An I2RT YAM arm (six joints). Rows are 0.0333 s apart.
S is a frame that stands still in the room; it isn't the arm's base.
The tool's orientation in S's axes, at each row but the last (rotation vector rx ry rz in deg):
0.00, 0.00, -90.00
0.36, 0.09, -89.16
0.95, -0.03, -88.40
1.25, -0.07, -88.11
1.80, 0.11, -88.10
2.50, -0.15, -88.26
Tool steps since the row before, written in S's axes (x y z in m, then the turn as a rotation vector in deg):
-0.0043, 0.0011, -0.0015, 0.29, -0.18, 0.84
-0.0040, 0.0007, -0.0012, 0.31, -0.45, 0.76
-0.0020, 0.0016, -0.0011, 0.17, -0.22, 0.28
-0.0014, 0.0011, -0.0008, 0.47, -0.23, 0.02
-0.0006, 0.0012, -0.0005, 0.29, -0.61, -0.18
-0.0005, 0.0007, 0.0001, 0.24, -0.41, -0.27
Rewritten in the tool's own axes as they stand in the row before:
-0.0011, -0.0043, -0.0015, 0.18, 0.29, 0.84
-0.0008, -0.0040, -0.0012, 0.45, 0.31, 0.76
-0.0016, -0.0020, -0.0011, 0.22, 0.17, 0.28
-0.0011, -0.0014, -0.0008, 0.25, 0.46, 0.02
-0.0012, -0.0006, -0.0005, 0.62, 0.27, -0.17
-0.0007, -0.0005, 0.0001, 0.42, 0.22, -0.27

